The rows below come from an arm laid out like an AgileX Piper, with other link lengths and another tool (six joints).
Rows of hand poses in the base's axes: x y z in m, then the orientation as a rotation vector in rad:
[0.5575, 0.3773, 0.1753, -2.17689, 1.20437, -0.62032]
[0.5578, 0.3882, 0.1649, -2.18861, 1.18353, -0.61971]
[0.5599, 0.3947, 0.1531, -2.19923, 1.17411, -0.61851]
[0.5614, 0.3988, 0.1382, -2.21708, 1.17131, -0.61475]
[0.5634, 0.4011, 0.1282, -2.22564, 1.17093, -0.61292]
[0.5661, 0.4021, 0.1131, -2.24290, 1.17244, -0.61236]
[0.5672, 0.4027, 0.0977, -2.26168, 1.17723, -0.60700]
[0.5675, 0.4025, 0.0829, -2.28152, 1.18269, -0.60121]
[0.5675, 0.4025, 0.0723, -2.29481, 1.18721, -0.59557]
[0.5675, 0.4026, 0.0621, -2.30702, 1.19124, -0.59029]
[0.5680, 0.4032, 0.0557, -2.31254, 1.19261, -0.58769]
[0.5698, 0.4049, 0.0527, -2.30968, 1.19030, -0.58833]
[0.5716, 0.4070, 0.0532, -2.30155, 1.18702, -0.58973]
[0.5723, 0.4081, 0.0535, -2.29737, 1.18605, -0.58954]
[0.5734, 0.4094, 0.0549, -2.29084, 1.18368, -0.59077]
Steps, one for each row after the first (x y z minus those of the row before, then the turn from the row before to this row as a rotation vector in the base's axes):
[0.0003, 0.0109, -0.0104, -0.00599, -0.00199, 0.01673]
[0.0021, 0.0065, -0.0118, -0.00649, 0.00219, 0.00867]
[0.0015, 0.0041, -0.0149, -0.01189, 0.00952, 0.00583]
[0.0020, 0.0023, -0.0100, -0.00583, 0.00493, 0.00211]
[0.0027, 0.0010, -0.0151, -0.01362, 0.00912, 0.00184]
[0.0011, 0.0006, -0.0154, -0.01300, 0.01355, 0.00090]
[0.0003, -0.0002, -0.0148, -0.01378, 0.01448, 0.00064]
[0.0000, 0.0000, -0.0106, -0.00856, 0.01091, 0.00020]
[0.0000, 0.0001, -0.0102, -0.00782, 0.01002, 0.00027]
[0.0005, 0.0006, -0.0064, -0.00337, 0.00448, 0.00047]
[0.0018, 0.0017, -0.0030, 0.00235, -0.00248, 0.00102]
[0.0018, 0.0021, 0.0005, 0.00633, -0.00574, 0.00070]
[0.0007, 0.0011, 0.0003, 0.00357, -0.00222, 0.00005]
[0.0011, 0.0013, 0.0014, 0.00498, -0.00458, 0.00034]

